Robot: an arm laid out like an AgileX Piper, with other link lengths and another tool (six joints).
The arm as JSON. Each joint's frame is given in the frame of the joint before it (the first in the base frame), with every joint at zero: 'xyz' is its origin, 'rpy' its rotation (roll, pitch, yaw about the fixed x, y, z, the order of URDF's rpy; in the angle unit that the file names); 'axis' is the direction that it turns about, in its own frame. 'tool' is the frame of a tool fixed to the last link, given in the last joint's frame.
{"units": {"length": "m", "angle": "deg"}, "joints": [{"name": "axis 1", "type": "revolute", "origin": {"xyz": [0.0, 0.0, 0.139], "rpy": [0.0, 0.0, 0.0]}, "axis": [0.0, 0.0, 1.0]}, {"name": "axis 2", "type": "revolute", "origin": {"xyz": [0.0, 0.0, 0.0], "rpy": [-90.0, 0.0, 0.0]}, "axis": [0.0, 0.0, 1.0]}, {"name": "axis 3", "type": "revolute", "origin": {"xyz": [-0.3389, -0.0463, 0.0], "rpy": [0.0, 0.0, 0.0]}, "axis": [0.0, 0.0, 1.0]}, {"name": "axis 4", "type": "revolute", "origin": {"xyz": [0.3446, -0.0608, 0.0], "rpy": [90.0, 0.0, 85.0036]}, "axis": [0.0, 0.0, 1.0]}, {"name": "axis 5", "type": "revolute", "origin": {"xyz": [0.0, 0.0, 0.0], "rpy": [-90.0, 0.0, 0.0]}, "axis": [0.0, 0.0, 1.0]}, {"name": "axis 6", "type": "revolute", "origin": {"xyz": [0.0, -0.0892, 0.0], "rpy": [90.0, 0.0, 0.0]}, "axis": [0.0, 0.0, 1.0]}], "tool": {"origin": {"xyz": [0.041, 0.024, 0.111], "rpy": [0.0, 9.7, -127.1]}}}
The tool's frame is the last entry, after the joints.
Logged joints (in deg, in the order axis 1, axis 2, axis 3, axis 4, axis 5, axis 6), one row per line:
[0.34 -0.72 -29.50 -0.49 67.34 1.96]
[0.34 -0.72 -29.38 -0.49 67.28 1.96]
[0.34 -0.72 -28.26 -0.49 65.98 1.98]
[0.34 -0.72 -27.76 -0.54 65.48 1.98]
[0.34 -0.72 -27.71 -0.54 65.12 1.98]
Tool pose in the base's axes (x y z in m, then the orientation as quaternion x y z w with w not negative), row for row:
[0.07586 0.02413 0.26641 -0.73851 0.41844 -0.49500 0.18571]
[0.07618 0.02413 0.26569 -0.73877 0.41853 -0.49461 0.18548]
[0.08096 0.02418 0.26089 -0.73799 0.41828 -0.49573 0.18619]
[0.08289 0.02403 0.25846 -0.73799 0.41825 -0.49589 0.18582]
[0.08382 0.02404 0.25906 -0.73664 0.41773 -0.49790 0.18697]
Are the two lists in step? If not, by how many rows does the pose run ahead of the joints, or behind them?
They are in step.
